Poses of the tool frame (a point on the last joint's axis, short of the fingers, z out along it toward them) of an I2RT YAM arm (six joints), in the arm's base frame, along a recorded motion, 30 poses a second.
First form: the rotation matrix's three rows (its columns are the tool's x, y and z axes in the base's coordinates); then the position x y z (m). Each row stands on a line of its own.
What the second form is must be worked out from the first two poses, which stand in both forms.
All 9 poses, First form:
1:
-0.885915, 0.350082, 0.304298
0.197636, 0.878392, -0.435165
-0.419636, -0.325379, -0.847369
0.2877, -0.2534, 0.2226
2:
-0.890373, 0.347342, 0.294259
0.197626, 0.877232, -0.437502
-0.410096, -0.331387, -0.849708
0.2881, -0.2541, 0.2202
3:
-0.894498, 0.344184, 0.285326
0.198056, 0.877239, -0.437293
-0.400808, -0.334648, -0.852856
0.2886, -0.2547, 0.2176
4:
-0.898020, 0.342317, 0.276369
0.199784, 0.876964, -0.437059
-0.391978, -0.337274, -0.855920
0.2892, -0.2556, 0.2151
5:
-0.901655, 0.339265, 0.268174
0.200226, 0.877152, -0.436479
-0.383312, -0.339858, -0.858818
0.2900, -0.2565, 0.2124
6:
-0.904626, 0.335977, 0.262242
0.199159, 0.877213, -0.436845
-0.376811, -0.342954, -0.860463
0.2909, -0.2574, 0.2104
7:
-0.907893, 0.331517, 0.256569
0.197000, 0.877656, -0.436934
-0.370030, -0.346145, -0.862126
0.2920, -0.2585, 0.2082
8:
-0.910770, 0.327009, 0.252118
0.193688, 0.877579, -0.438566
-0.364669, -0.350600, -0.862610
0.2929, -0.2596, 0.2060
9:
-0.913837, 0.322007, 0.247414
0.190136, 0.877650, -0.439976
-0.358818, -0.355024, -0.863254
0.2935, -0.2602, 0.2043
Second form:
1: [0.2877, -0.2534, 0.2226, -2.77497, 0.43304, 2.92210]
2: [0.2881, -0.2541, 0.2202, -2.76974, 0.42256, 2.92318]
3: [0.2886, -0.2547, 0.2176, -2.76767, 0.41240, 2.92369]
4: [0.2892, -0.2556, 0.2151, -2.76623, 0.40278, 2.92269]
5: [0.2900, -0.2565, 0.2124, -2.76477, 0.39338, 2.92307]
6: [0.2909, -0.2574, 0.2104, -2.76232, 0.38635, 2.92489]
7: [0.2920, -0.2585, 0.2082, -2.75979, 0.37904, 2.92792]
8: [0.2929, -0.2596, 0.2060, -2.75555, 0.37328, 2.93205]
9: [0.2935, -0.2602, 0.2043, -2.75142, 0.36700, 2.93646]
